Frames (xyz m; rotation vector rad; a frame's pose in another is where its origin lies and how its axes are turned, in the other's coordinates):
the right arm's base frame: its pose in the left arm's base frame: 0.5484 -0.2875 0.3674 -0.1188 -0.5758 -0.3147
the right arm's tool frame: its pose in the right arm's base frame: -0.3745 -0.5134 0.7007 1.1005 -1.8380 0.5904
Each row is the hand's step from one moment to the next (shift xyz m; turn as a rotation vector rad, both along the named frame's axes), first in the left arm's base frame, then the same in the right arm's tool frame.
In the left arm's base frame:
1: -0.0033 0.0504 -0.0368 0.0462 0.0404 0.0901
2: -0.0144 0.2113 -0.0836 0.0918 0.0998 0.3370
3: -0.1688 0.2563 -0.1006 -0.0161 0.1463 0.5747
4: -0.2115 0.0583 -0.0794 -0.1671 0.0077 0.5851
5: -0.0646 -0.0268 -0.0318 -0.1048 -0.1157 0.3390
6: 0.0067 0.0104 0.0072 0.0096 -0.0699 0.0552
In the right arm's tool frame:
1: -0.0301 0.0539 -0.0100 0.0125 -0.0384 -0.1013
2: -0.0820 0.1938 -0.0869 0.1186 -0.1348 -0.3158
3: 0.0163 0.3180 -0.0542 0.3385 -0.1516 -0.4630
4: 0.1007 0.1934 0.0831 0.4871 -0.1702 -0.3227
5: 0.0348 0.0313 0.0609 0.3118 -0.1782 -0.1016
6: -0.0027 0.0003 -0.0141 0.0404 -0.0794 0.0095

